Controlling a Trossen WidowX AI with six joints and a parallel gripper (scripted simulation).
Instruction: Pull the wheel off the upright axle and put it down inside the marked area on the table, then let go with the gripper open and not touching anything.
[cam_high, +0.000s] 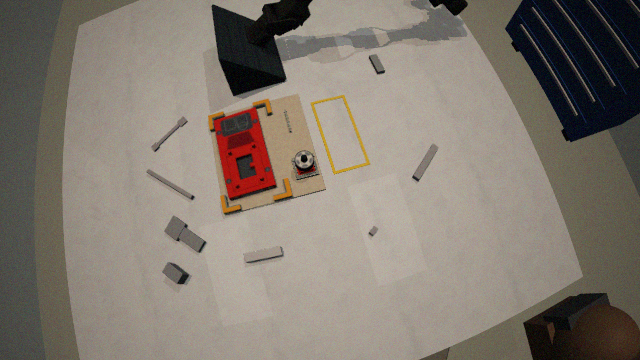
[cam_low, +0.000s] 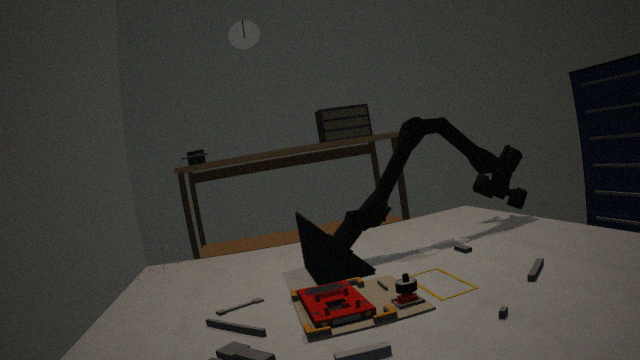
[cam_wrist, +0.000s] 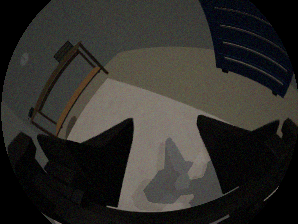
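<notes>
Right now the dark wheel is 460 mm ahead of my gripper tip, 570 mm to the right of it and 20 mm below it.
</notes>
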